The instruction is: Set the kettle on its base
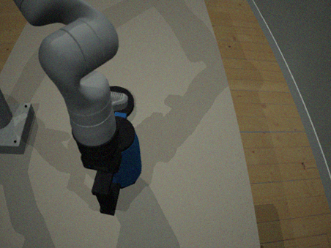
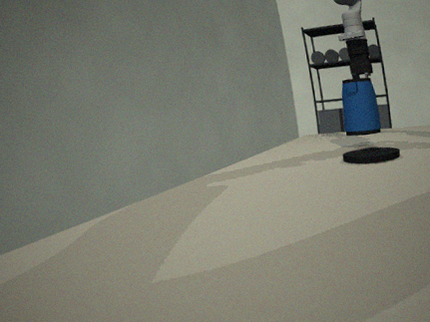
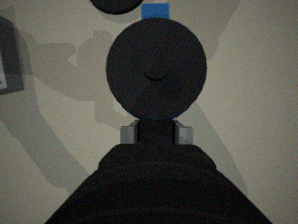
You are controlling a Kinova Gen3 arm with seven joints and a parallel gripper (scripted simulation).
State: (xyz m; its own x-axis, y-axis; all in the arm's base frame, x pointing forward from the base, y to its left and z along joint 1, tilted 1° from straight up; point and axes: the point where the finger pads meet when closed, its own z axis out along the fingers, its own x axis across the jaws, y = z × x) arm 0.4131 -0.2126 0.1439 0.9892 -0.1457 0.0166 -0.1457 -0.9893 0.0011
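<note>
The blue kettle lies 30 mm to the left of my hand and 50 mm below it. From my hand the other things lie so: base: 40 mm behind, 320 mm to the left, 170 mm below.
</note>
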